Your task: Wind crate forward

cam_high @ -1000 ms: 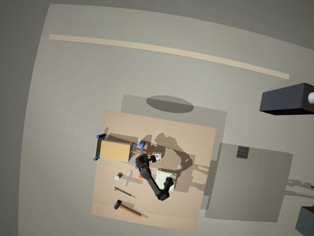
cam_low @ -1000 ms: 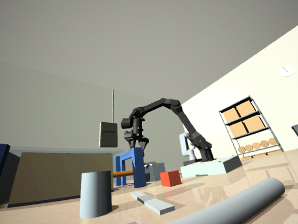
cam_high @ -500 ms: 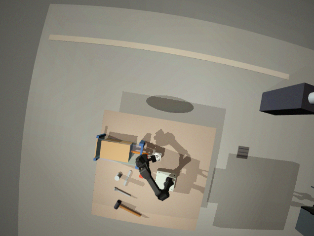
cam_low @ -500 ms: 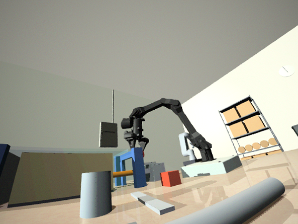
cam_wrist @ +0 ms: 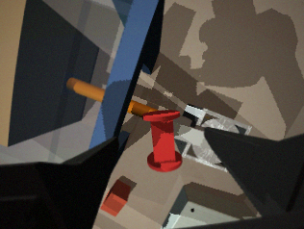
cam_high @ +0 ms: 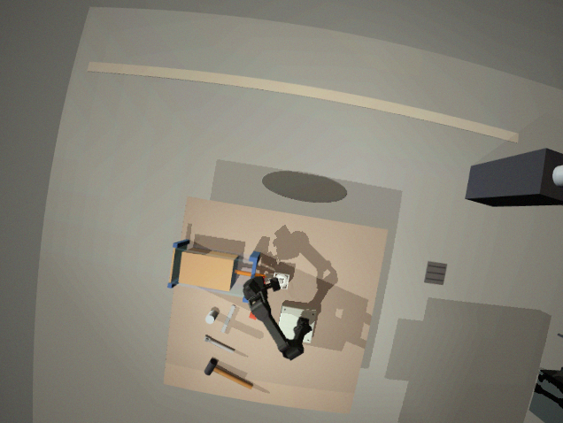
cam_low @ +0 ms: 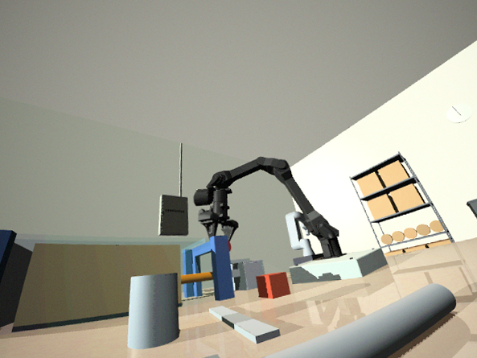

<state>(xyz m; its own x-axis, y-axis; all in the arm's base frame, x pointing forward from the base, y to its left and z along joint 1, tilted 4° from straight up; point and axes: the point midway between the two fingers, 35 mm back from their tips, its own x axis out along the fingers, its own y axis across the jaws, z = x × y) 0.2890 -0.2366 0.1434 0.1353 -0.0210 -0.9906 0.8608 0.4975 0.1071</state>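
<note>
The red knob lies 2 cm below my gripper tip. From my gripper tip the other things lie so: winch crank handle (5 cm below, 4 cm behind); then winch (13 cm below, 12 cm behind, 2 cm to the right); then blue frame (6 cm ahead, 5 cm below).
</note>
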